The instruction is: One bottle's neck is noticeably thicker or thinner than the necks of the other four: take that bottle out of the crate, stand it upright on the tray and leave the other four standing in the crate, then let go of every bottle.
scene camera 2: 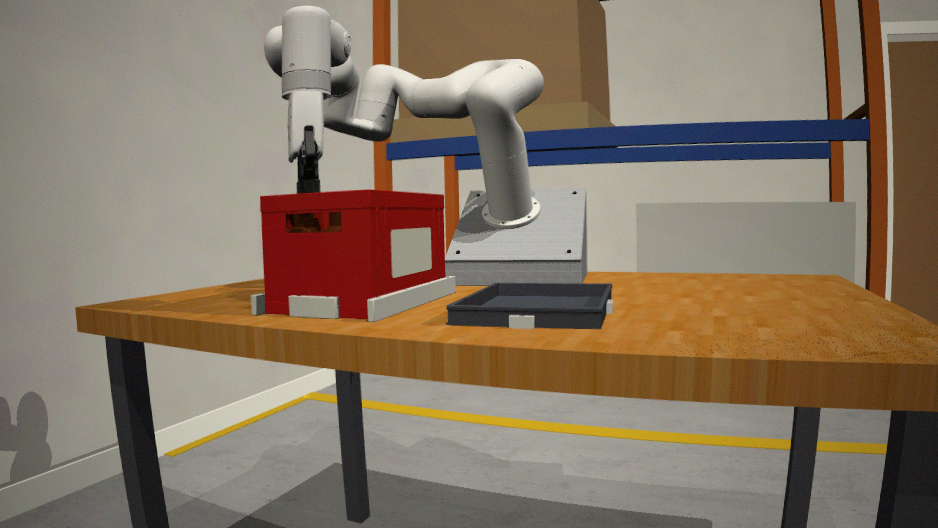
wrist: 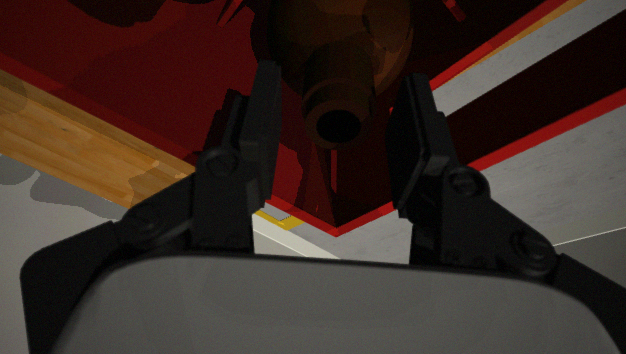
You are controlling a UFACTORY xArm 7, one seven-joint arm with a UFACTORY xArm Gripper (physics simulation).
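Places are measured from the arm's base along level axes (x back, y right, z up), in centimetres.
Pixels of known places: gripper, fingertip midpoint: (wrist: 337, 99); arm's base, link origin: (scene camera 2: 511, 212).
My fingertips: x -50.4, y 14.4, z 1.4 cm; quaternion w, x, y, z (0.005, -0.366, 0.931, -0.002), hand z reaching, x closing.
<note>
Ahead of a thing's pixels: the offset from my fingertips to its top centre. "pt": to the spot under its first point. Level surfaces: height alone.
The red crate {dx +8.8, dy -3.3, dz +1.9 cm} (scene camera 2: 315, 268) (wrist: 145, 95) stands on the table at the left; its walls hide the bottles in the scene view, apart from brown glass behind the hand hole. In the wrist view a brown bottle {dx -0.7, dy +0.5, dz +0.6 cm} (wrist: 340, 92) stands in the crate near a corner, its dark round mouth facing the camera. My gripper (wrist: 337, 99) is open, with one finger on each side of this bottle's neck and a gap on both sides. In the scene view the gripper (scene camera 2: 308, 186) points down at the crate's top, its fingertips hidden by the rim. The dark tray {pt dx -4.0, dy -35.6, dz -14.2 cm} (scene camera 2: 528, 316) holds no bottle that shows.
The tray is right of the crate on the wooden table {dz -15.7 cm} (scene camera 2: 722, 327). White strips {pt dx +6.8, dy -13.9, dz -14.2 cm} (scene camera 2: 413, 298) line the crate's foot. The robot's grey base (scene camera 2: 518, 242) stands behind the tray. A blue and orange rack (scene camera 2: 689, 133) stands at the back.
</note>
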